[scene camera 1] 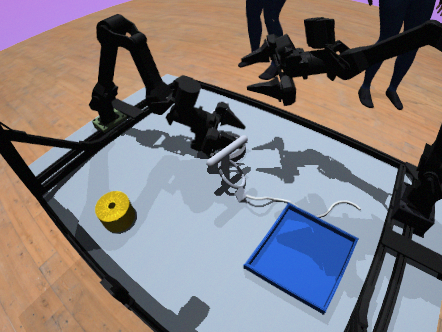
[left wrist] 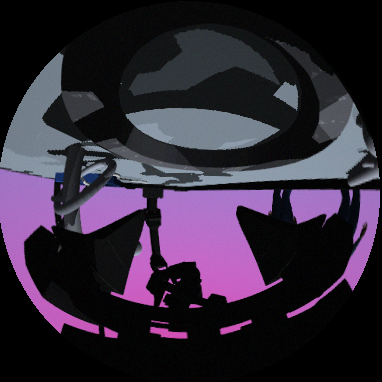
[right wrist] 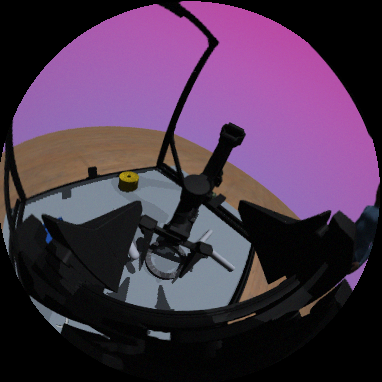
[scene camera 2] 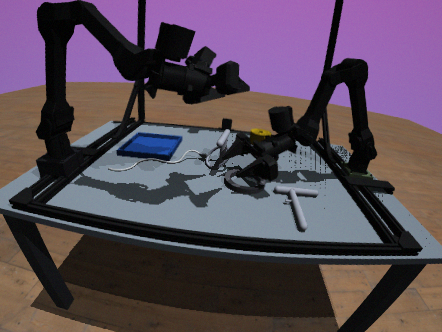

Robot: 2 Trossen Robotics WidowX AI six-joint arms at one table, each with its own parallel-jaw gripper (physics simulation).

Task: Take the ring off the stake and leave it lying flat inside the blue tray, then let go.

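Seen in the pictures: left gripper, between the fingertips: (left wrist: 190, 212) (right wrist: 160, 270) (scene camera 2: 229, 166); right gripper, between the fingertips: (scene camera 1: 243, 73) (right wrist: 191, 205) (scene camera 2: 236, 92); left arm's base, origin of its link: (scene camera 1: 108, 118) (scene camera 2: 356, 168); right arm's base, origin of its link: (scene camera 1: 418, 201) (left wrist: 151, 196) (scene camera 2: 59, 154).
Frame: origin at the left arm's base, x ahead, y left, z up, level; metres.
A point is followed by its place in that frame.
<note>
A grey T-topped stake (scene camera 1: 227, 150) {x 0.501, y 0.068, z 0.077 m} (scene camera 2: 223, 138) {x 0.495, y 0.108, z 0.077 m} (left wrist: 73, 190) {x 0.490, y 0.072, z 0.009 m} stands near the table's middle. A thin grey ring (scene camera 2: 207, 159) {x 0.545, y 0.068, z -0.018 m} (left wrist: 90, 192) {x 0.473, y 0.097, z 0.010 m} hangs tilted around its post. A wide grey ring (scene camera 2: 230, 185) {x 0.453, y 0.204, z -0.021 m} (right wrist: 151, 265) {x 0.464, y 0.154, z -0.016 m} lies on the table beside it, close before the left wrist camera. My left gripper (scene camera 2: 226, 172) {x 0.465, y 0.182, z 0.024 m} (left wrist: 190, 212) {x 0.465, y 0.182, z 0.024 m} is open and empty, low over the wide ring and next to the stake. My right gripper (scene camera 1: 244, 77) {x 0.468, y 0.172, z 0.226 m} is open and empty, high above the table. The blue tray (scene camera 1: 284, 289) {x 0.782, y -0.091, z -0.017 m} (scene camera 2: 119, 152) {x 0.852, y 0.107, z -0.020 m} holds no ring.
A white cord (scene camera 1: 272, 199) {x 0.631, y 0.082, z -0.020 m} (scene camera 2: 145, 161) {x 0.748, y 0.119, z -0.029 m} runs from the stake's foot past the tray. A second grey T-shaped piece (scene camera 2: 297, 212) {x 0.279, y 0.293, z -0.015 m} (right wrist: 220, 260) {x 0.282, y 0.282, z -0.018 m} is on the far side in scene camera 1, hidden there by the left arm. A yellow roll (scene camera 1: 116, 212) {x 0.392, y -0.205, z 0.018 m} (right wrist: 128, 181) {x 0.382, y -0.162, z 0.017 m} stands apart.
</note>
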